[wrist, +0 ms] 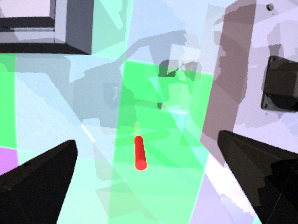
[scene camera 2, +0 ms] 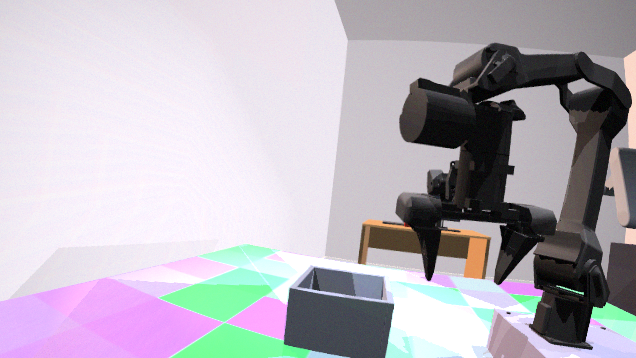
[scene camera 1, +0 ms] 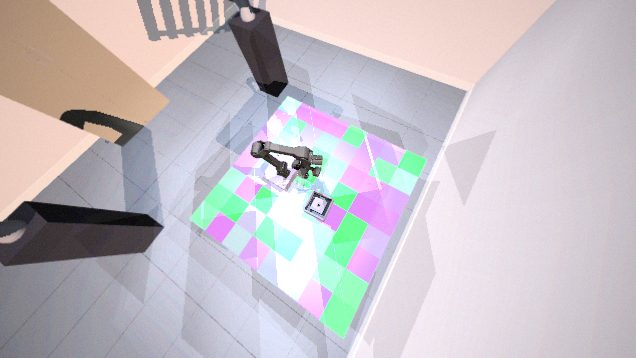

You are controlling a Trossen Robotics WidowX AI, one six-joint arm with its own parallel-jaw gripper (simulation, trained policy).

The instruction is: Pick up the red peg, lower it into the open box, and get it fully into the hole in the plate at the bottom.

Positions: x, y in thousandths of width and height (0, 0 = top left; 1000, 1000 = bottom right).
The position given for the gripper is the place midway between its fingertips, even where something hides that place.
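Note:
Scene camera 2: gripper (scene camera 2: 729, 789). Wrist view: gripper (wrist: 502, 636).

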